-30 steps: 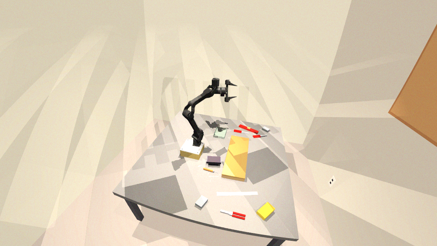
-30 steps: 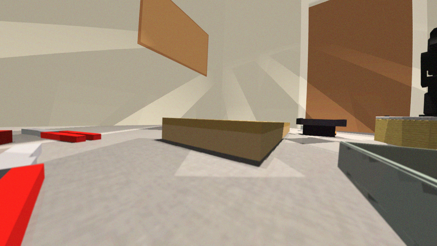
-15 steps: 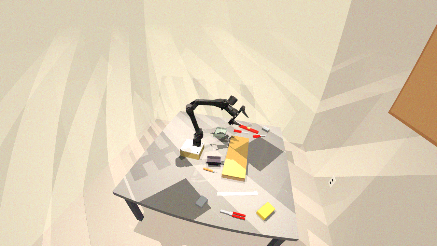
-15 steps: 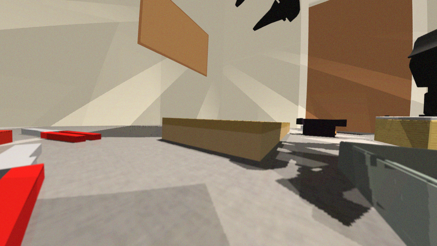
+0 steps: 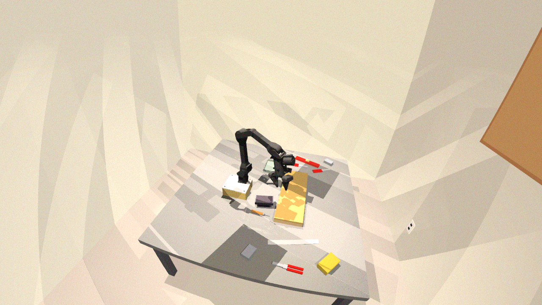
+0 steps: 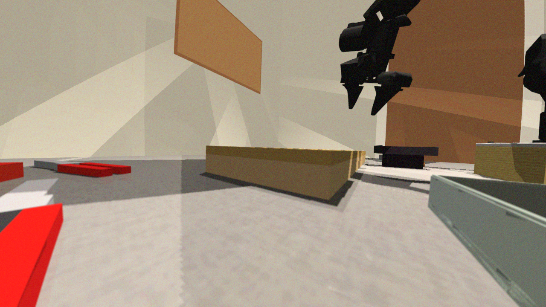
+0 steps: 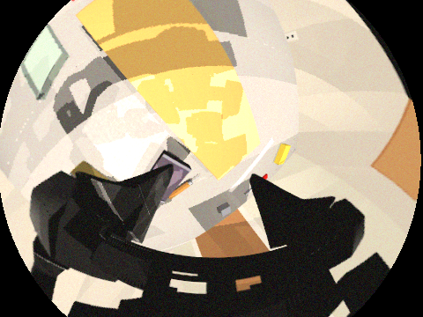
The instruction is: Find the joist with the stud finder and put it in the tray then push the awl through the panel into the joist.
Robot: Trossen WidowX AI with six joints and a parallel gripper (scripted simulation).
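Right now my gripper tip is 90 mm past the stud finder, 10 mm to the left of it and 140 mm above it. Round my gripper tip: white strip 120 mm ahead, 280 mm to the right, 150 mm below; pale green tray 110 mm behind, 430 mm to the left, 140 mm below; awl 100 mm behind, 100 mm to the right, 150 mm below.
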